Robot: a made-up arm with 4 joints.
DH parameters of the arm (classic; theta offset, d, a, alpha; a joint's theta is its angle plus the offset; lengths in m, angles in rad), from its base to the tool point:
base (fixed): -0.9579 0 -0.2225 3.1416
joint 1: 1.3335 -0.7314 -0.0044 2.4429
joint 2: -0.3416 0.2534 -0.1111 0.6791
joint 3: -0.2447 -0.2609 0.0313 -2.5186
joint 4: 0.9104 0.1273 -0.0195 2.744
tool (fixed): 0.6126 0.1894 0 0
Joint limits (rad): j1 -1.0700..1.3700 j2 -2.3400..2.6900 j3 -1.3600..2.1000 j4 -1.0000..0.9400
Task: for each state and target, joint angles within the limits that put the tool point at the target. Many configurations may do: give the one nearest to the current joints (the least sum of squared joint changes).
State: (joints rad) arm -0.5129 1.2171 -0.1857 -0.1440
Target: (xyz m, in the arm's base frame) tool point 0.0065 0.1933 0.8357
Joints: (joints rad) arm 0.3719 1.7413 -0.2511 -0.3224
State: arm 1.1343 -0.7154 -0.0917 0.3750
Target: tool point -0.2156 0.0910 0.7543
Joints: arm 0.9380 -0.8110 -0.1467 0.3295
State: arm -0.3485 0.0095 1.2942 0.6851
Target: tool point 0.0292 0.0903 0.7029
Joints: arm -0.3046 0.1681 0.7227 0.9400
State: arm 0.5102 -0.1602 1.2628 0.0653
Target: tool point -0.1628 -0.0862 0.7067
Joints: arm 0.8996 -0.1612 1.6141 0.5672
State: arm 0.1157 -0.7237 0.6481 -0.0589
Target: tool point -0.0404 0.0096 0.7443
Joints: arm 0.0337 -0.3830 0.4251 0.0708
